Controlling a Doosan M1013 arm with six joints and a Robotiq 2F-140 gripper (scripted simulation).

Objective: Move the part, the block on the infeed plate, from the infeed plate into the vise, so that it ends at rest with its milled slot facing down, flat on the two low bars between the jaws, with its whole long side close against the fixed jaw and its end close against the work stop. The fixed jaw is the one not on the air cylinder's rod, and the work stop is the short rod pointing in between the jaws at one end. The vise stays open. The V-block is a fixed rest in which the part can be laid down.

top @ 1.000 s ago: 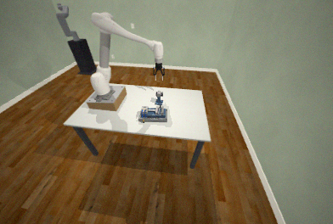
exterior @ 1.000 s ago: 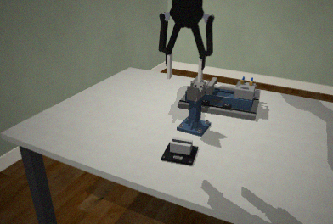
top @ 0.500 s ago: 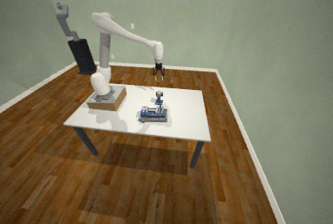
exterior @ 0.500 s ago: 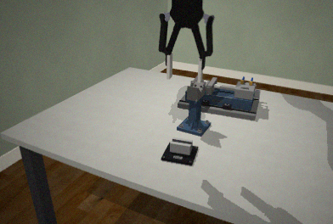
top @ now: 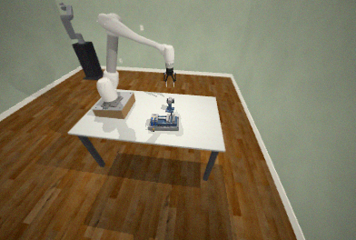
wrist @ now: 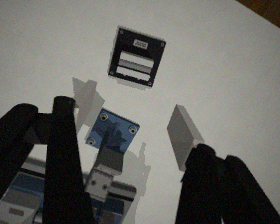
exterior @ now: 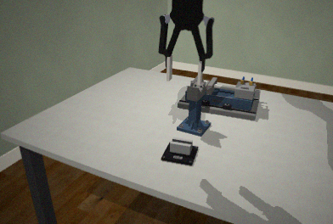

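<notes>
Now: hand 220 mm above the part. The rest, counted from my hand: black infeed plate (250 mm below, 10 mm to the left); blue foot (250 mm below, 160 mm to the right, 30 mm ahead); blue v-block stand (190 mm below, 160 mm to the right, 30 mm ahead).
</notes>
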